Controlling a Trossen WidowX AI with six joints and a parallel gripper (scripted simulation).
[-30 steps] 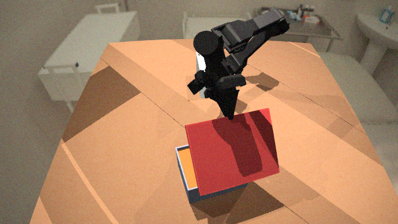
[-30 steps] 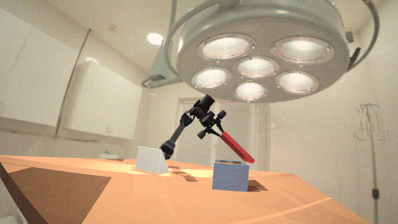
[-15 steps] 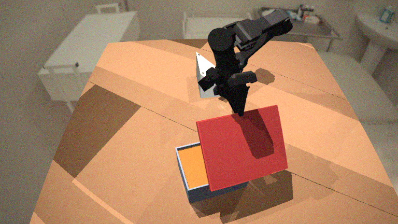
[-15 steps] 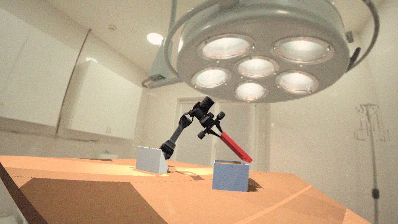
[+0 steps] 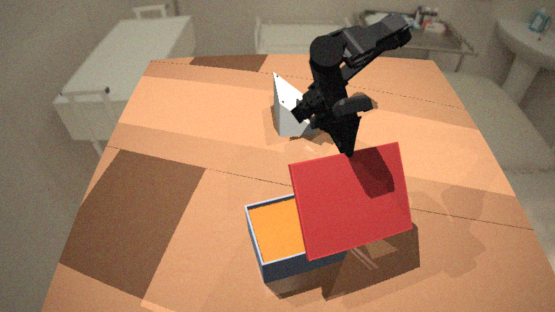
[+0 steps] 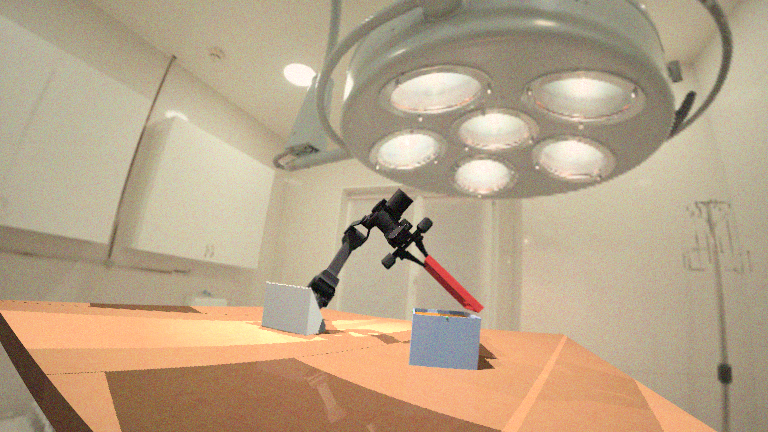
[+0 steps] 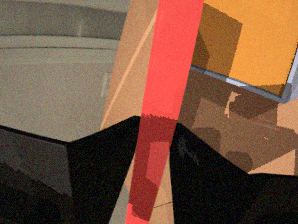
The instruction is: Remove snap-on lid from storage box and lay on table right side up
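Right now the red lid is 6 cm ahead of my gripper tip, 2 cm to the left of it and 5 cm below it. Also, from my gripper tip: blue storage box (7 cm ahead, 9 cm to the right, 18 cm below).
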